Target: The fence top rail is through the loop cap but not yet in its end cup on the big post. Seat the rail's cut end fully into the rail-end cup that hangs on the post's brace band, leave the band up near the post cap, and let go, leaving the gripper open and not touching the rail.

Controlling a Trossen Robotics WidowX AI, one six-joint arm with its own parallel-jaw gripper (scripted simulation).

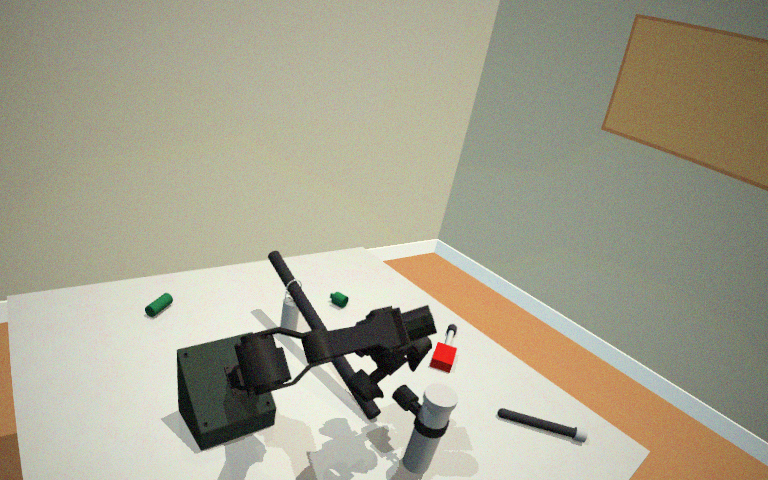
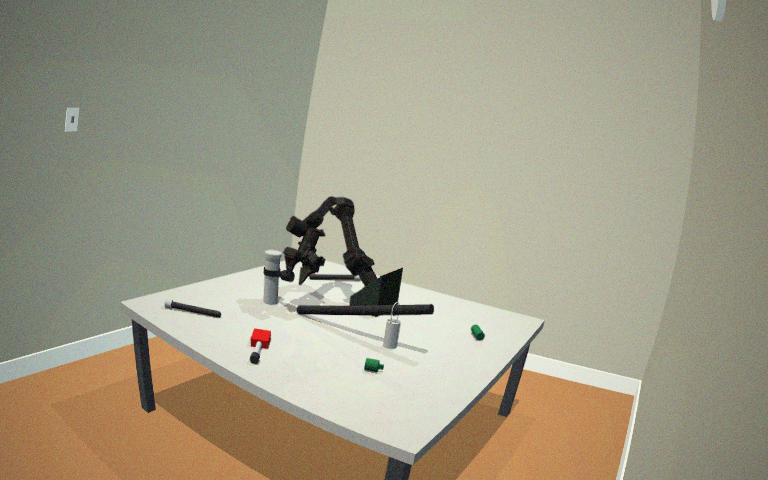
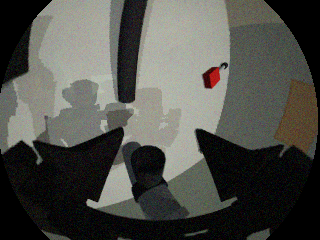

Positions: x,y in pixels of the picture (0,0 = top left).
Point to a big grey post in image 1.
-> At 439,400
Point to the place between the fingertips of my gripper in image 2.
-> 293,281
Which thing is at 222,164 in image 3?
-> My gripper.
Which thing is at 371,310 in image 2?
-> A dark top rail.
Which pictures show my gripper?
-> Image 1, image 2 and image 3: all of them.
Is my gripper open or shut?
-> Open.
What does my gripper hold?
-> Nothing.
